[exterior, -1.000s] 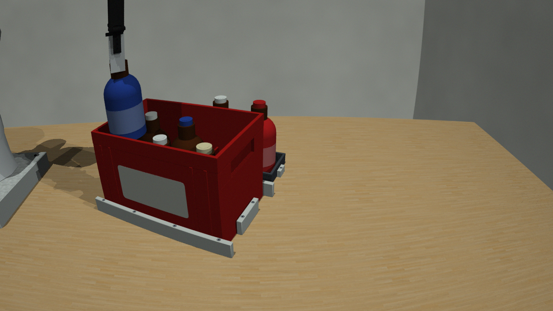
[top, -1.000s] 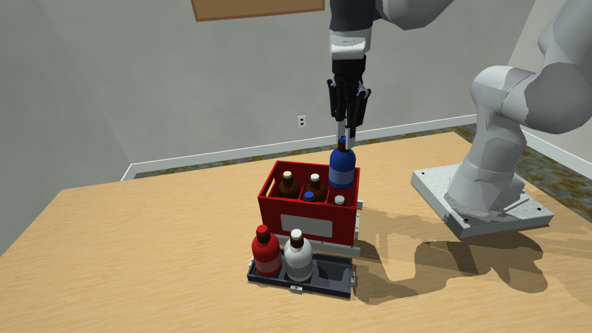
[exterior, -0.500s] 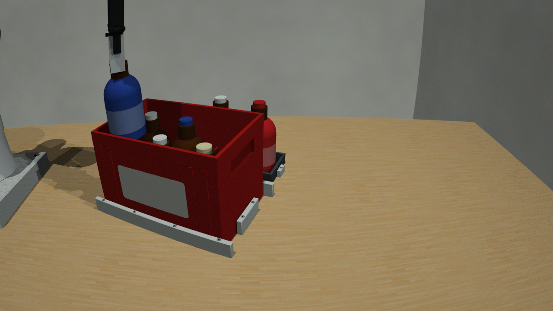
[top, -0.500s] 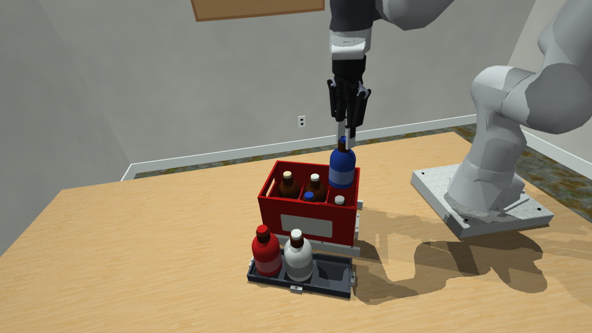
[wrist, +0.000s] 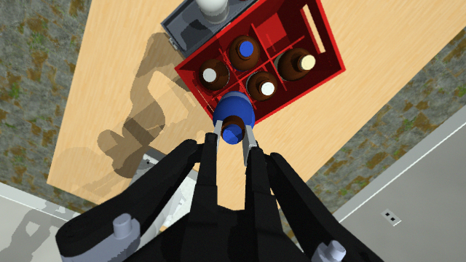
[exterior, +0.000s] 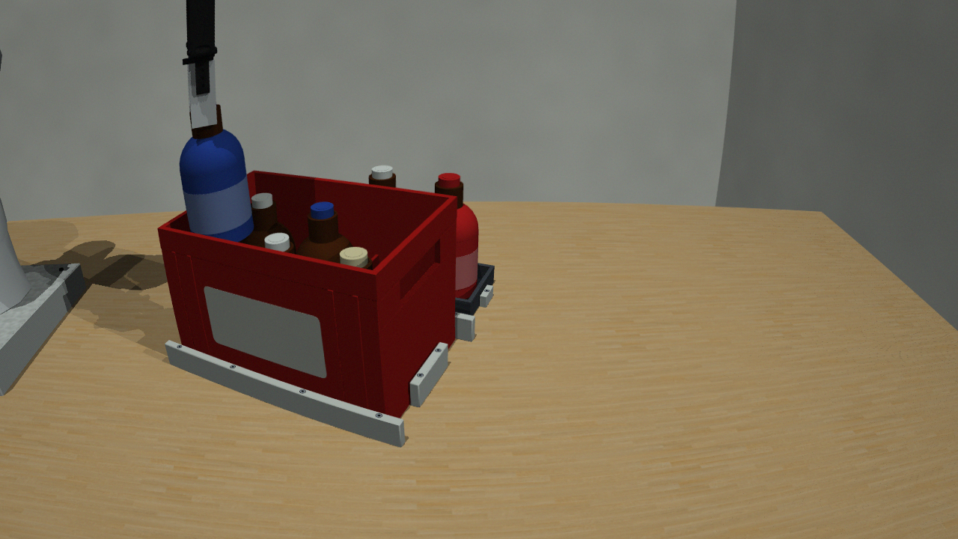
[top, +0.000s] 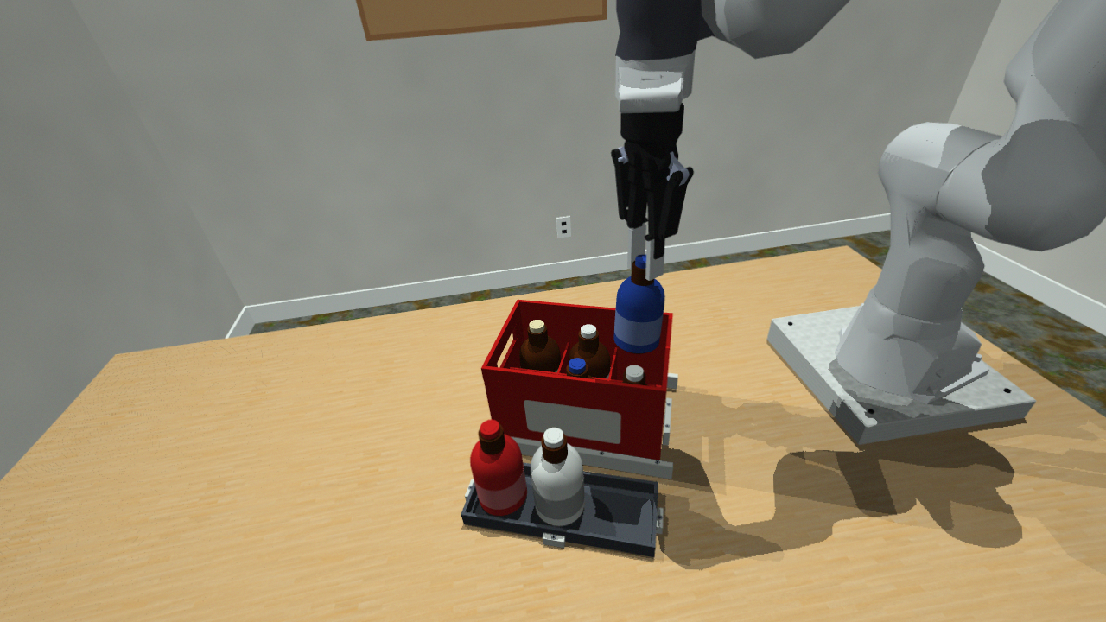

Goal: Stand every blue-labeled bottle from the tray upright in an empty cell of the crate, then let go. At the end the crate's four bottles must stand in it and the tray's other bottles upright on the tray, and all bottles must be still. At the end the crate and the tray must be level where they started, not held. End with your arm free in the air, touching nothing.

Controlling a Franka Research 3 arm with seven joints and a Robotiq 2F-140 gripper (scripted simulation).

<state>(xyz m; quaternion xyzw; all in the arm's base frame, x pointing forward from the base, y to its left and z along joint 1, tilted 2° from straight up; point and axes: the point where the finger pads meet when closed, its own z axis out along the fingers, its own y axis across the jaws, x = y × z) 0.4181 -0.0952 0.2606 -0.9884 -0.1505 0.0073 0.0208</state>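
Right now the blue-labeled bottle is 1 cm ahead of my hand and 9 cm below it. Round my hand: white-labeled bottle 19 cm ahead, 15 cm to the left, 23 cm below; then red-labeled bottle 27 cm ahead, 11 cm to the left, 23 cm below; then red crate 10 cm ahead, 23 cm below.
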